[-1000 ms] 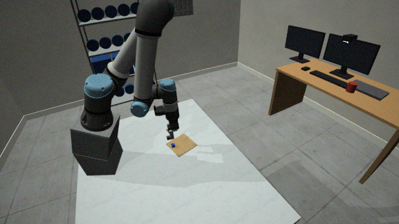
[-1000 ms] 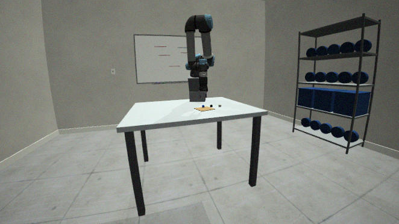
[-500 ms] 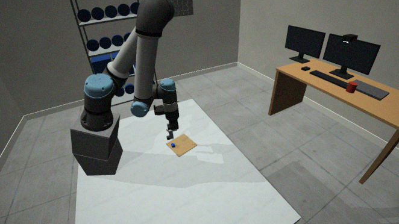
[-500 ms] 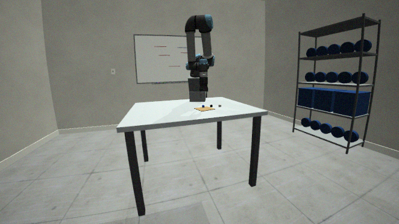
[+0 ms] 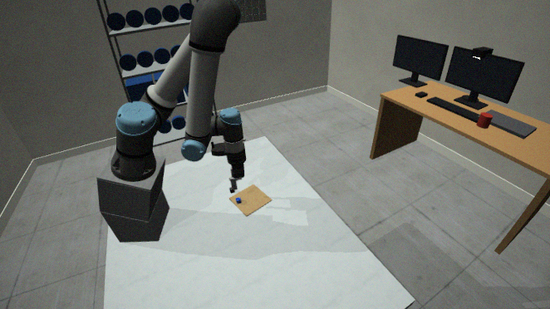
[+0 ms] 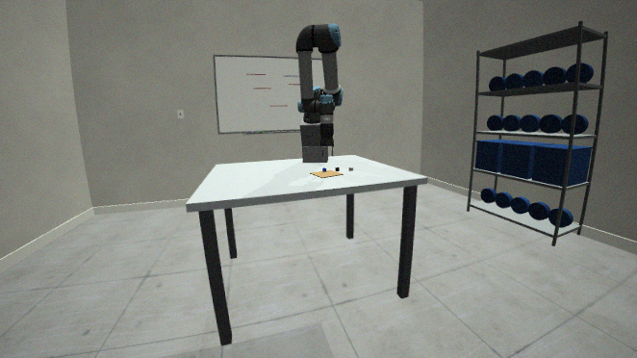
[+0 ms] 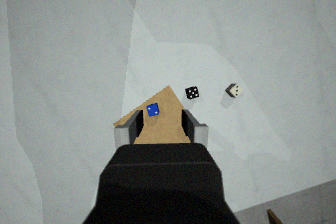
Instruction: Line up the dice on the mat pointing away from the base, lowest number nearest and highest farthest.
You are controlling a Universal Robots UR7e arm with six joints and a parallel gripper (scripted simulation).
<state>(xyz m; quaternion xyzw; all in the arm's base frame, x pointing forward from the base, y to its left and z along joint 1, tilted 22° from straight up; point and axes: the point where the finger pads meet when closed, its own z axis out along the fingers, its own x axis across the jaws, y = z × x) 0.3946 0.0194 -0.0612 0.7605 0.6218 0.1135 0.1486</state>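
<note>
Now: hand 140 mm to the right of the white die and 100 mm above it. Also, from my hand: tan mat (110 mm below, 50 mm ahead, 20 mm to the right); black die (100 mm below, 60 mm to the left, 10 mm behind); blue die (100 mm below, 20 mm to the right).
</note>
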